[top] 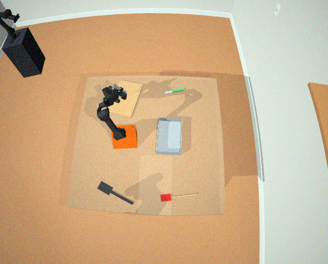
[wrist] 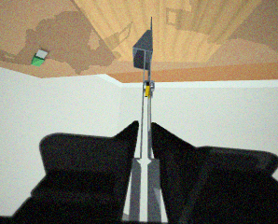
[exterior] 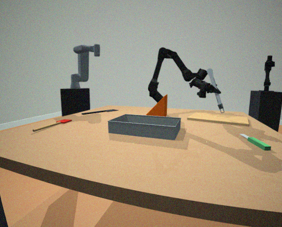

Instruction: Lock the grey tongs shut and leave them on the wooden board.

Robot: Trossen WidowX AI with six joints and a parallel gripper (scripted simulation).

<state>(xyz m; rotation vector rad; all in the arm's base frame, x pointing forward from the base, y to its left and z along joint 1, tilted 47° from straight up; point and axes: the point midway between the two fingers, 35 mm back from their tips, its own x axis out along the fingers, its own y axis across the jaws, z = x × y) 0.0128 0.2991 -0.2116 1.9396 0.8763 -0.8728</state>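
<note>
The wooden board lies 17 cm below my gripper tip. The rest, counted from my gripper tip: grey roasting tin (36 cm ahead, 43 cm to the right, 15 cm below); red spatula (34 cm ahead, 94 cm to the right, 17 cm below); black spatula (14 cm behind, 86 cm to the right, 17 cm below).
</note>
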